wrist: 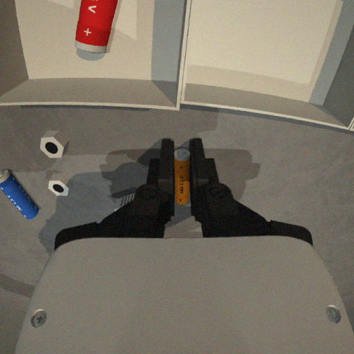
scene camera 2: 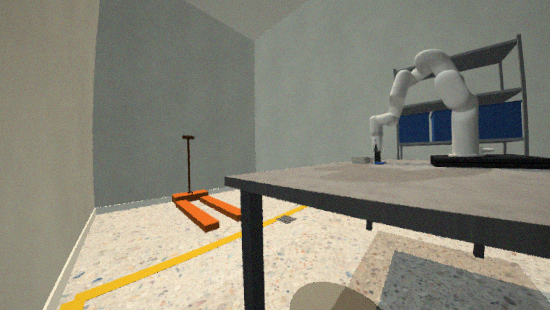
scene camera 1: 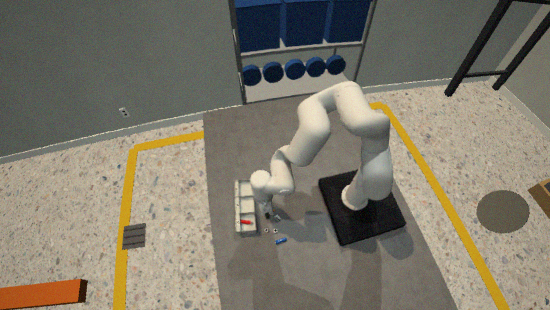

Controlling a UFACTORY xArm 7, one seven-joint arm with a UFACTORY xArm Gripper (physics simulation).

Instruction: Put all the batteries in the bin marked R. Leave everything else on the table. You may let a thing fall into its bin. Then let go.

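Frame: origin at the arm's base, x ahead, y up, z right, level; metres.
Seen in the pictures: arm's base, origin of its link: (scene camera 2: 465, 156) (scene camera 1: 354, 197).
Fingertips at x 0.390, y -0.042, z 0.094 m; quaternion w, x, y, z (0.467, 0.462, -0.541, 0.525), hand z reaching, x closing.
Observation:
Offsets run from my fingertips to a thing's top centre. "spot": to the spot under its first point.
An orange battery (wrist: 182, 180) lies lengthwise between the black fingers. My gripper (scene camera 1: 267, 216) (scene camera 2: 377, 159) (wrist: 181, 157) is shut on it, low over the table beside the bin row. A blue battery @[dx -0.012, dy +0.014, dz -0.145 m] (scene camera 1: 281, 241) (scene camera 2: 380, 163) (wrist: 19, 196) lies on the table, left of the gripper in the wrist view. A red battery @[dx +0.098, dy +0.021, dz -0.019 m] (scene camera 1: 245, 221) (wrist: 96, 25) lies in the end compartment of the pale bin row @[spot: dx +0.106, dy +0.027, dz +0.087 m] (scene camera 1: 237, 200) (scene camera 2: 360, 160) (wrist: 100, 92). The bin markings cannot be read. Whether the orange battery touches the table is unclear.
Two hex nuts, one larger (wrist: 44, 145) and one smaller (wrist: 52, 185), lie between the blue battery and the gripper. A grey ridged part @[dx -0.037, dy +0.011, dz -0.044 m] (scene camera 1: 278, 218) (wrist: 125, 201) lies close to the left finger, partly hidden by it. The bin walls stand just beyond the fingertips.

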